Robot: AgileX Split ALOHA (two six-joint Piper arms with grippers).
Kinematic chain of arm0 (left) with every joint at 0, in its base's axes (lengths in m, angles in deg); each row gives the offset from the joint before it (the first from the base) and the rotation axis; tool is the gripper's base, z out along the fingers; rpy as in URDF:
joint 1: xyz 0 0 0.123 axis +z
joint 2: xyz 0 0 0 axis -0.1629 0.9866 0
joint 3: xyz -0.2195 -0.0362 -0.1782 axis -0.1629 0.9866 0
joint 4: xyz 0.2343 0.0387 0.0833 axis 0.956 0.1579 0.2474
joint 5: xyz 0 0 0 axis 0.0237 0.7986 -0.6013
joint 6: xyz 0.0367 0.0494 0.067 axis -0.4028 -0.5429 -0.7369
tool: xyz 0 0 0 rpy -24.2 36.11 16.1
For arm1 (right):
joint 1: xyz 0 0 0.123 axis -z
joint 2: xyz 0 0 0 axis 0.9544 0.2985 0
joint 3: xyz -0.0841 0.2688 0.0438 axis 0.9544 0.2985 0
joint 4: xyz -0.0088 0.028 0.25 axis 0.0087 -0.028 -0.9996
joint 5: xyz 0 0 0 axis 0.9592 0.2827 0.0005
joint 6: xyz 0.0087 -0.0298 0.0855 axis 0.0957 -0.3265 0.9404
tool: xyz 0 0 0 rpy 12.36 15.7 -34.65
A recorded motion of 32 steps. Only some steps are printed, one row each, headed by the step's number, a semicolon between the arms.
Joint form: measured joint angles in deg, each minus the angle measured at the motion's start. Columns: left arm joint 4, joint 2, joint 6, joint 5, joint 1, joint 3; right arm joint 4, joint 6, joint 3, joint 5, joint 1, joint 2.
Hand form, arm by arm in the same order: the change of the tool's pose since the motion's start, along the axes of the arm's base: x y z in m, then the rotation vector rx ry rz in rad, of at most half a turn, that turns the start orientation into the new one. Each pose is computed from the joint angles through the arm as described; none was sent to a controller.
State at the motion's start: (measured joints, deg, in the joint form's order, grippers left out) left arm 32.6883 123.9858 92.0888 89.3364 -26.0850 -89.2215; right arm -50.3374 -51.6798 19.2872 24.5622 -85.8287 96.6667
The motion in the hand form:
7: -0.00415 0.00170 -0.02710 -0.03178 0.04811 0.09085; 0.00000 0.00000 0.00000 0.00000 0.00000 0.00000
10: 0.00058 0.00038 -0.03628 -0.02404 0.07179 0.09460; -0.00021 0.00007 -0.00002 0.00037 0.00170 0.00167
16: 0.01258 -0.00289 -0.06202 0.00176 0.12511 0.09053; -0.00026 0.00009 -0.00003 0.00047 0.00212 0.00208
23: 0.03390 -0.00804 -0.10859 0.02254 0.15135 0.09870; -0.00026 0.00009 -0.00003 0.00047 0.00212 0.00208
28: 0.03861 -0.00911 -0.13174 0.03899 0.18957 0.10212; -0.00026 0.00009 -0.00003 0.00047 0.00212 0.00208
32: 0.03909 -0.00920 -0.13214 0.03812 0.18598 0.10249; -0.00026 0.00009 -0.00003 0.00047 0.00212 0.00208
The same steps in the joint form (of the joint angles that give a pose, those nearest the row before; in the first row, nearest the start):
7: -0.14 1.37 5.41 -4.54 0.00 4.93; 0.00 0.00 0.00 0.00 0.00 0.00
10: -0.13 3.48 5.55 -5.23 0.00 4.93; 0.00 0.00 0.00 0.14 0.00 0.00
16: -0.13 9.26 4.97 -7.62 0.00 4.93; 0.00 0.00 0.00 0.17 0.00 0.00
23: -0.13 19.50 4.69 -16.07 0.00 4.93; 0.00 0.00 0.00 0.17 0.00 0.00
28: -0.13 24.13 4.69 -18.33 0.00 4.93; 0.00 0.00 0.00 0.17 0.00 0.00
32: -0.13 24.24 4.69 -18.65 0.00 4.93; 0.00 0.00 0.00 0.17 0.00 0.00

